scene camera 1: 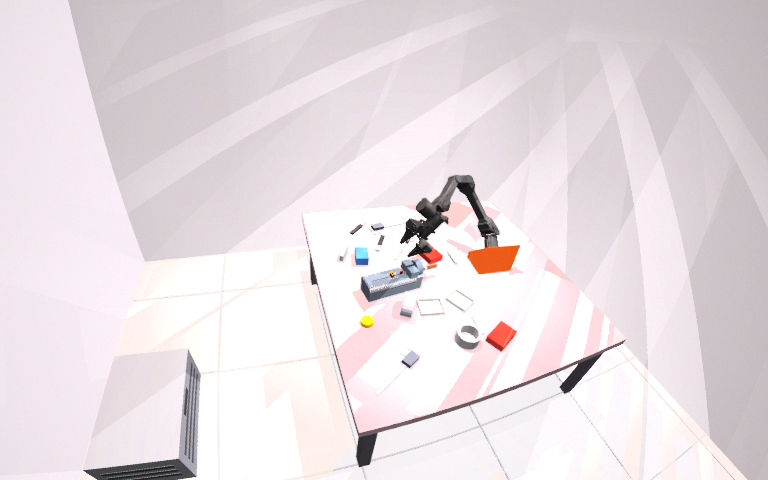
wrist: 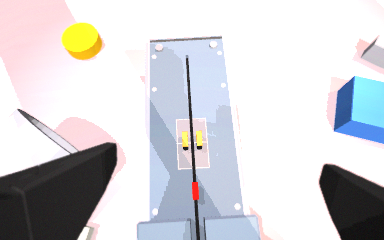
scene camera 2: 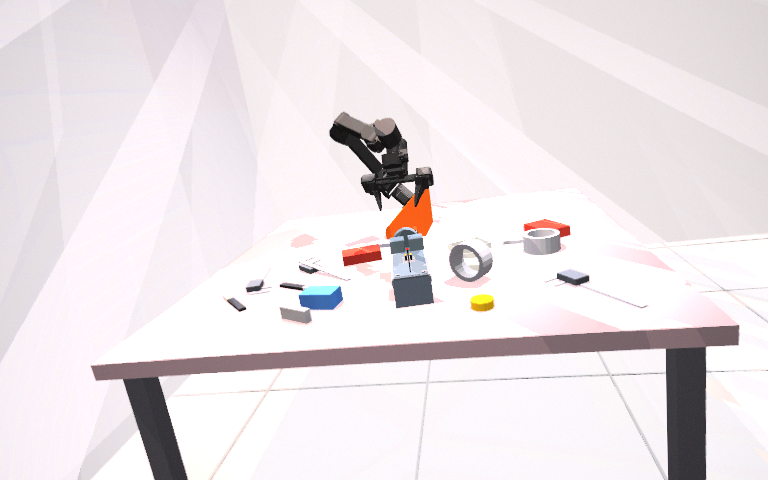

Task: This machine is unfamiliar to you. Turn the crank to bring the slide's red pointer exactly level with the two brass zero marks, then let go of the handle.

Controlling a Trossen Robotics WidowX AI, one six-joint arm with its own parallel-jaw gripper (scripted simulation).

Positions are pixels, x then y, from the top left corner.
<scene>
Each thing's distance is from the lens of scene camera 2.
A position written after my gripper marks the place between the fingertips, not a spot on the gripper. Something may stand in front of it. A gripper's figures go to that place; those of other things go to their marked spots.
my gripper (scene camera 2: 397, 208): 127 cm
blue block (scene camera 2: 329, 297): 122 cm
grey block (scene camera 2: 483, 254): 124 cm
</scene>
